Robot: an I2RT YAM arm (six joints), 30 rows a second.
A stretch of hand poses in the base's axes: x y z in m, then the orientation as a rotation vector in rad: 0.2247, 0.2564, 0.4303, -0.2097, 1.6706, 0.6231; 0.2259, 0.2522, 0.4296, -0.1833, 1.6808, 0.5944; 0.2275, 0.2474, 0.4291, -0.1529, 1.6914, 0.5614; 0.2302, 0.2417, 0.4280, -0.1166, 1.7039, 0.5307; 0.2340, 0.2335, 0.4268, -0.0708, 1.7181, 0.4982; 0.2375, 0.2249, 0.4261, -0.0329, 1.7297, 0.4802; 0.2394, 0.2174, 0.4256, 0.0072, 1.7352, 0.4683; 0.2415, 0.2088, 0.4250, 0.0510, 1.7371, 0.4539; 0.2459, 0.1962, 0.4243, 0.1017, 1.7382, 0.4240
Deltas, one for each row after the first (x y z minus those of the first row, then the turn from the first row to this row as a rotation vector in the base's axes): 0.0012, -0.0042, -0.0007, -0.0061, 0.0082, -0.0336; 0.0028, -0.0090, -0.0012, -0.0128, 0.0170, -0.0723; 0.0055, -0.0147, -0.0023, -0.0155, 0.0299, -0.1131; 0.0093, -0.0229, -0.0035, -0.0147, 0.0466, -0.1607; 0.0128, -0.0315, -0.0042, -0.0085, 0.0627, -0.1947; 0.0147, -0.0390, -0.0047, 0.0043, 0.0750, -0.2268; 0.0168, -0.0476, -0.0053, 0.0186, 0.0849, -0.2631; 0.0212, -0.0602, -0.0060, 0.0273, 0.0936, -0.3129
